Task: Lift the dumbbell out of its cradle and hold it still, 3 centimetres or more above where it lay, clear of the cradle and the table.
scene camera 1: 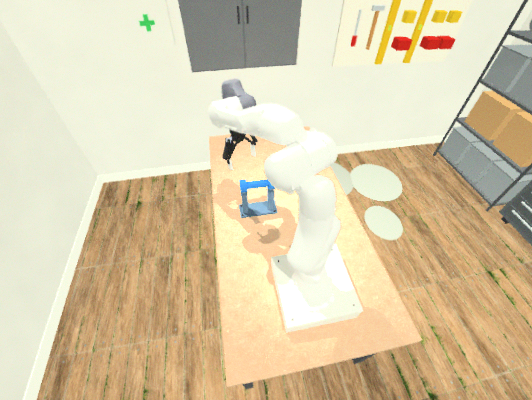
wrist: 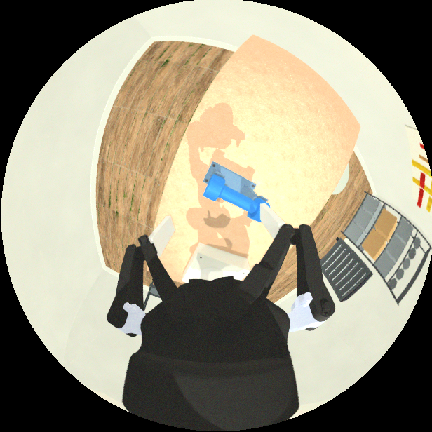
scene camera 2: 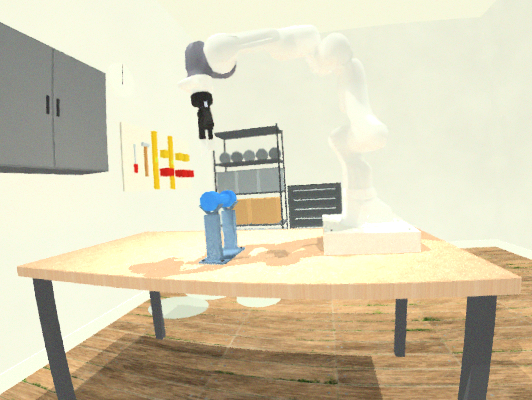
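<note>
A blue dumbbell (scene camera 1: 257, 184) (scene camera 2: 211, 201) (wrist: 235, 196) lies level across the two uprights of a grey-blue cradle (scene camera 1: 258, 209) (scene camera 2: 213, 237) (wrist: 231, 176). The cradle stands on the wooden table (scene camera 1: 250, 340) (scene camera 2: 350, 288) (wrist: 300, 100). My gripper (scene camera 1: 242, 159) (scene camera 2: 206, 143) (wrist: 215, 217) is wide open and empty. It points down and hangs above the dumbbell's height, apart from it. In the wrist view the right fingertip overlaps the dumbbell's right end, partly hiding it; the left fingertip appears over the table, off to the left.
The arm's white base block (scene camera 1: 322, 300) (scene camera 2: 372, 241) (wrist: 220, 260) stands on the table, beyond the cradle from the gripper in scene camera 1. A shelf rack (scene camera 2: 247, 132) and a dark drawer unit (scene camera 2: 315, 206) stand on the floor behind the table in scene camera 2.
</note>
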